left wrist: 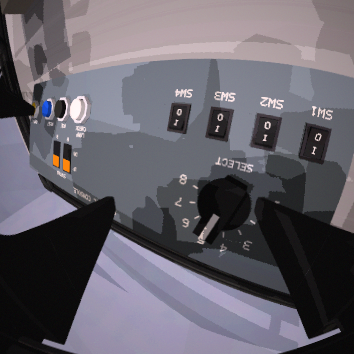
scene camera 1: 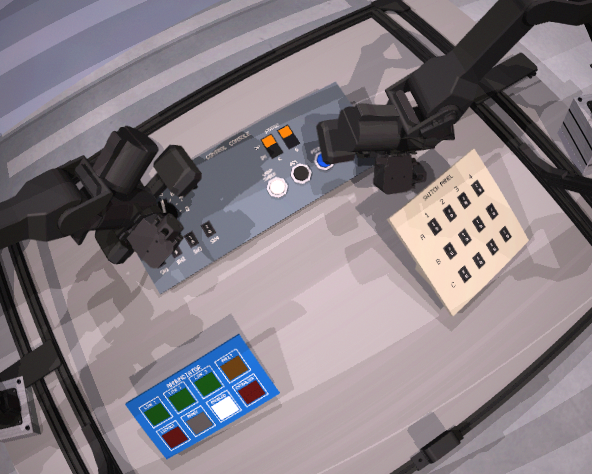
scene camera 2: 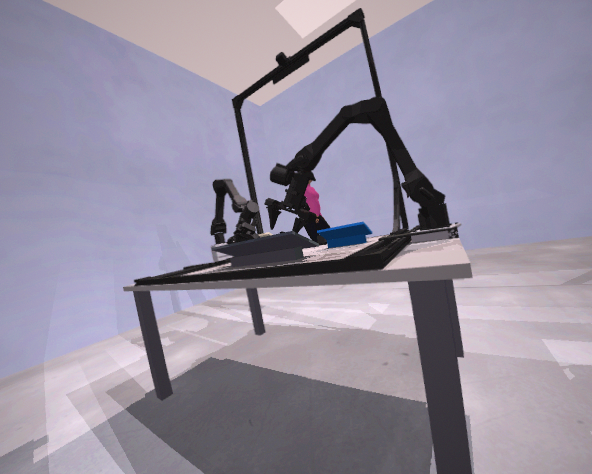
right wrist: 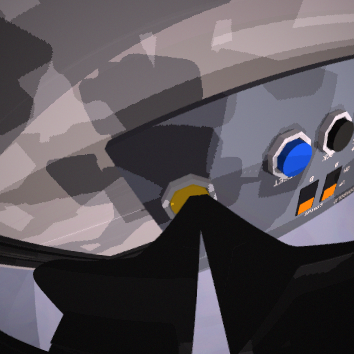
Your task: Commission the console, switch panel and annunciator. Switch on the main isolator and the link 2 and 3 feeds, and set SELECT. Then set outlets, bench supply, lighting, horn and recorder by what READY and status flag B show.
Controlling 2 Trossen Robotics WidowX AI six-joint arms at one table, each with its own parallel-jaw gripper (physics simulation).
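Where they show: left gripper, fingertip midpoint: [left wrist: 185, 204] [scene camera 1: 175, 206]; right gripper, fingertip midpoint: [left wrist: 35, 111] [right wrist: 197, 199]; left arm's base, origin of the base link: [scene camera 1: 5, 409] [scene camera 2: 435, 227]; right arm's base, origin of the base link: [scene camera 2: 220, 244].
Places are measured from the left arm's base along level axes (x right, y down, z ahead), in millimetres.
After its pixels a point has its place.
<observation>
The grey control console [scene camera 1: 235, 200] @(x -204, y -32, z 492 mm) [scene camera 2: 265, 243] @(x -250, y -44, z 451 mm) carries the SELECT knob [left wrist: 220, 197] @(x -196, y -61, z 389 mm), its white pointer at 5. Switches SW1 [left wrist: 315, 143] @(x -155, y -27, z 352 mm), SW2 [left wrist: 266, 132] @(x -162, y -28, z 381 mm), SW3 [left wrist: 218, 124] @(x -170, y -28, z 411 mm) and SW4 [left wrist: 179, 118] @(x -176, y -28, z 438 mm) show; their positions are unclear. My left gripper [left wrist: 185, 204] @(x -209, y -66, z 405 mm) is open and empty, fingers on either side of the knob, above the console. My right gripper [right wrist: 197, 199] @(x -244, y -29, z 697 mm) is shut and empty, its tips over the yellow button [right wrist: 186, 196] @(x -235, y -29, z 704 mm). Status flag B [right wrist: 307, 198] @(x -272, y -50, z 597 mm) shows orange on its UP half. On the blue annunciator [scene camera 1: 272, 393] @(x 86, y -11, z 456 mm), READY [scene camera 1: 201, 422] @(x 101, y -20, z 348 mm) is grey and ENABLED [scene camera 1: 225, 408] @(x 90, y -20, z 387 mm) bright white.
The cream switch panel [scene camera 1: 415, 232] @(x -46, y -73, z 710 mm) stands at the right in scene camera 1, beside the right arm. White [scene camera 1: 277, 187] @(x -201, y -34, z 557 mm), black [scene camera 1: 301, 173] @(x -211, y -35, z 598 mm) and blue [scene camera 1: 324, 161] buttons lie between the grippers. Black frame rails edge the table. A person in pink [scene camera 2: 313, 200] is behind the table.
</observation>
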